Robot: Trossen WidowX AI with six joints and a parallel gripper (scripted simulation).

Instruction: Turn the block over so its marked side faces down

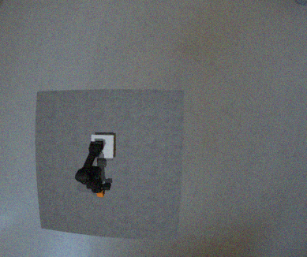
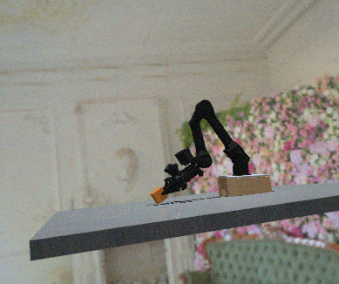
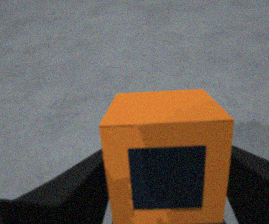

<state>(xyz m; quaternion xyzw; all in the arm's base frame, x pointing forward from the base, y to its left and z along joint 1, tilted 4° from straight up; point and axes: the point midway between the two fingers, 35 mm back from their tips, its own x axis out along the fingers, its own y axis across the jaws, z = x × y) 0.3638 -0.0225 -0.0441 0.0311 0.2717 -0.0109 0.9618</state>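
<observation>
The orange block is 1 cm behind my gripper tip.
</observation>
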